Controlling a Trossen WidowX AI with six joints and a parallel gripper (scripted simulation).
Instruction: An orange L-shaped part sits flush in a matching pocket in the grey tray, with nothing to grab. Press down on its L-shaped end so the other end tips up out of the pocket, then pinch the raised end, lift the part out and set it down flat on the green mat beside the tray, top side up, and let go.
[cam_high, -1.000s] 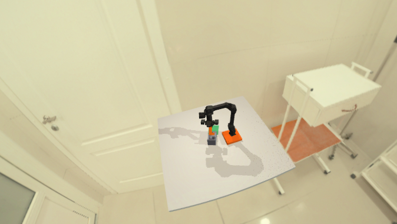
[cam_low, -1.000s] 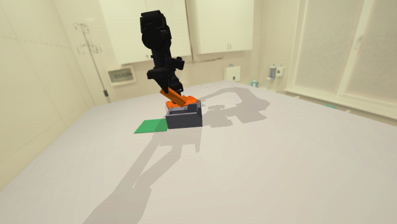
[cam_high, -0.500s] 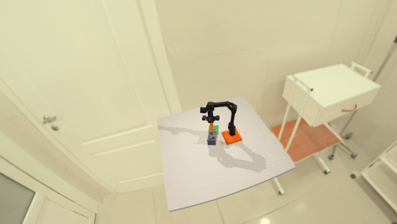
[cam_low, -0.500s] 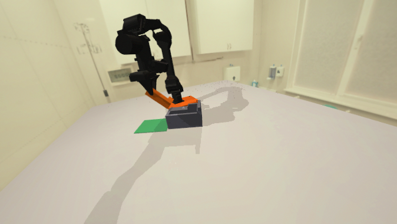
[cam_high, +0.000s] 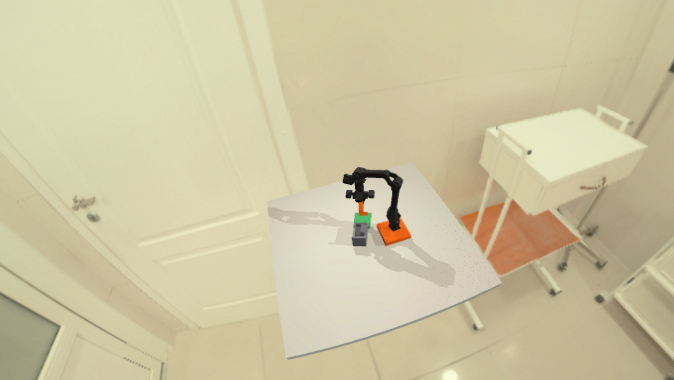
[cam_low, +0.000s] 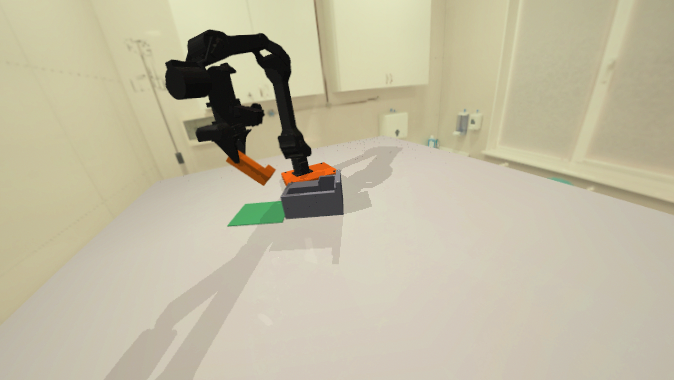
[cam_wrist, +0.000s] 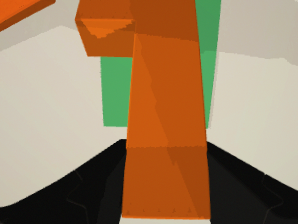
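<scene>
Right now my gripper tip is 17 cm above the green mat, 1 cm to the right of it and 1 cm short of it. From my gripper tip the other things lie so: orange L-shaped part: 3 cm to the left, 3 cm below.
</scene>
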